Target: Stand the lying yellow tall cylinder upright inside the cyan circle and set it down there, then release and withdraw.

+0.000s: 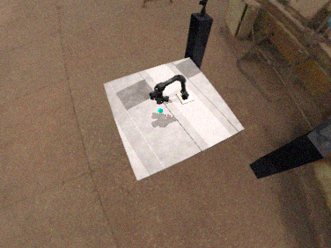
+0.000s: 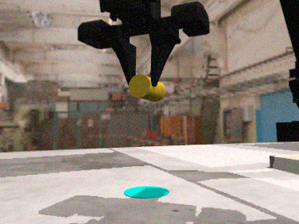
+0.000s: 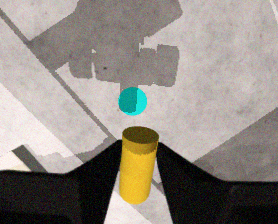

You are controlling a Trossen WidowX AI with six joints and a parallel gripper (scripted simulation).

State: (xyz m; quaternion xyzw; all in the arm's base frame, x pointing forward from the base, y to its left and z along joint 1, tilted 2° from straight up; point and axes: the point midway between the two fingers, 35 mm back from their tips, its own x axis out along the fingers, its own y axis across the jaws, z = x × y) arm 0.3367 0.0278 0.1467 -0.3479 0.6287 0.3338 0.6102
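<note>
The cyan circle lies 140 mm below my gripper tip and 20 mm to the left of it. Round my gripper tip: yellow tall cylinder (20 mm to the right, 10 mm behind).
</note>
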